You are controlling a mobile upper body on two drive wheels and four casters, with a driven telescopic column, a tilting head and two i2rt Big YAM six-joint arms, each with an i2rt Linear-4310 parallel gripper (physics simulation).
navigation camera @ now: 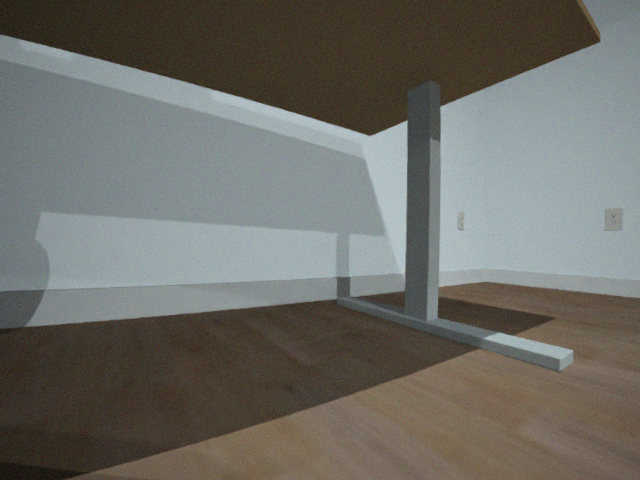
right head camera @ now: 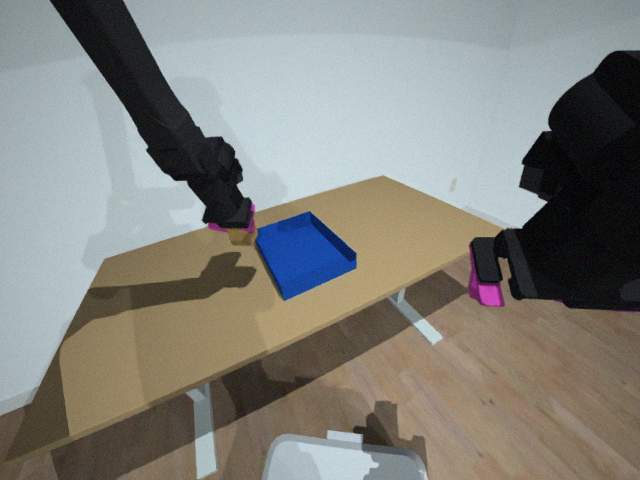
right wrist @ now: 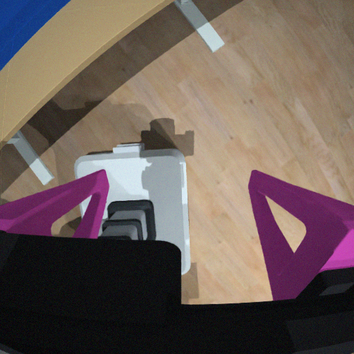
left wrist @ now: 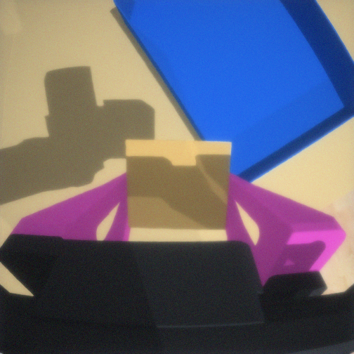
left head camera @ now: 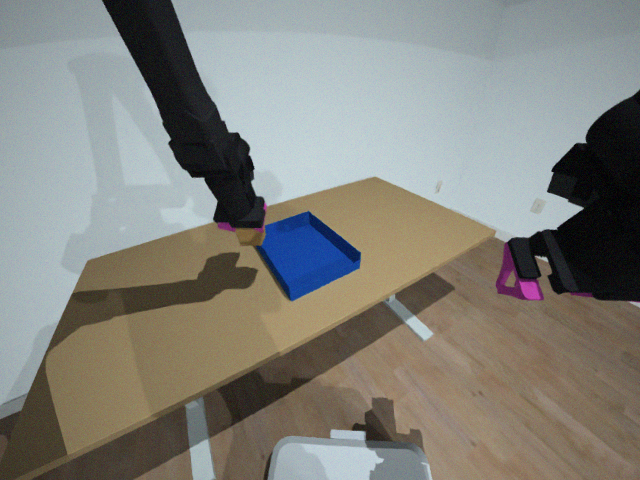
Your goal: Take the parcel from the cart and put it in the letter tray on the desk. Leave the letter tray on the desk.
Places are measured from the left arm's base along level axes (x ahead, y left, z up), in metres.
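Pixels of known places: left gripper, fingertip midpoint: (right head camera: 242, 230) (left head camera: 251, 230); right gripper, fingertip midpoint: (right head camera: 511, 293) (left head camera: 533, 289).
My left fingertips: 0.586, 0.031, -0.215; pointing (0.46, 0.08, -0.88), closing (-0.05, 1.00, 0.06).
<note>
Behind a point stands the place of what it marks, as x, y, z.
The parcel (left head camera: 250, 237) @(0.561, 0.025, -0.219) (right head camera: 241, 237) @(0.561, 0.024, -0.219) (left wrist: 177, 192) is a small tan box. My left gripper (left head camera: 249, 230) @(0.586, 0.031, -0.215) (right head camera: 240, 230) @(0.586, 0.031, -0.215) (left wrist: 177, 178) is shut on it and holds it above the desk, just left of the letter tray in both head views. The blue letter tray (left head camera: 310, 253) @(0.762, -0.086, -0.433) (right head camera: 305, 253) @(0.761, -0.074, -0.433) (left wrist: 225, 65) (right wrist: 25, 25) lies on the tan desk (left head camera: 206, 330) @(0.435, 0.163, -0.436) (right head camera: 196, 330) @(0.422, 0.174, -0.436) (left wrist: 30, 60) (right wrist: 60, 65). My right gripper (right wrist: 178, 177) is open and empty, out past the desk's front edge; in the head views part of it shows at the right. The cart does not show.
The robot's own pale base (left head camera: 351, 459) @(0.264, -0.233, -0.896) (right head camera: 343, 459) @(0.269, -0.225, -0.896) (right wrist: 170, 210) is in front of the desk. A desk leg (left head camera: 408, 317) (right head camera: 416, 317) (navigation camera: 423, 206) @(1.121, -0.505, -0.818) stands under the desk's right part, another (left head camera: 200, 439) (right head camera: 205, 434) under the left. A white wall (left head camera: 336, 113) @(1.476, -0.182, -0.056) (right head camera: 330, 113) @(1.441, -0.132, -0.051) rises behind the desk.
</note>
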